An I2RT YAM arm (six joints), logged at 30 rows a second.
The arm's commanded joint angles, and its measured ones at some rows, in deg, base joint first. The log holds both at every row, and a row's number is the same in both.
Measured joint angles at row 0:
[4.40, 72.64, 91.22, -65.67, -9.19, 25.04]
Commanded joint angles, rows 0 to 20:
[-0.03, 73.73, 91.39, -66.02, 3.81, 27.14]
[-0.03, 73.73, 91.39, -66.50, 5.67, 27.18]
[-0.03, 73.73, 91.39, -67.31, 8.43, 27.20]
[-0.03, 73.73, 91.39, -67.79, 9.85, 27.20]
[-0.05, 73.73, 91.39, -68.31, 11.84, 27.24]
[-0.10, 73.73, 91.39, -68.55, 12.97, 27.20]
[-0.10, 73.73, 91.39, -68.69, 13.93, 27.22]
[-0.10, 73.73, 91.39, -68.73, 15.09, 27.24]
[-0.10, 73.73, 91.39, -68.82, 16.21, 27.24]
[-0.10, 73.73, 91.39, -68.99, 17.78, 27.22]
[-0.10, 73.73, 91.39, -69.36, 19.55, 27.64]
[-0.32, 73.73, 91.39, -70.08, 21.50, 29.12]
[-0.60, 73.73, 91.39, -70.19, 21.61, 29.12]
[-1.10, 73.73, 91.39, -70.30, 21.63, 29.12]
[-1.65, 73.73, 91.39, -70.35, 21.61, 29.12]
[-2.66, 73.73, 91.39, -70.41, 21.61, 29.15]
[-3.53, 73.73, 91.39, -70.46, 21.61, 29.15]
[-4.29, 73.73, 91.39, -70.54, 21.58, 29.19]
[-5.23, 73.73, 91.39, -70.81, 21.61, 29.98]
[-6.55, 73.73, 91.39, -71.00, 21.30, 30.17]
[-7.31, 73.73, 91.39, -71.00, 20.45, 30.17]
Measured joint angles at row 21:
[-5.13, 73.19, 91.22, -71.02, 16.67, 27.70]
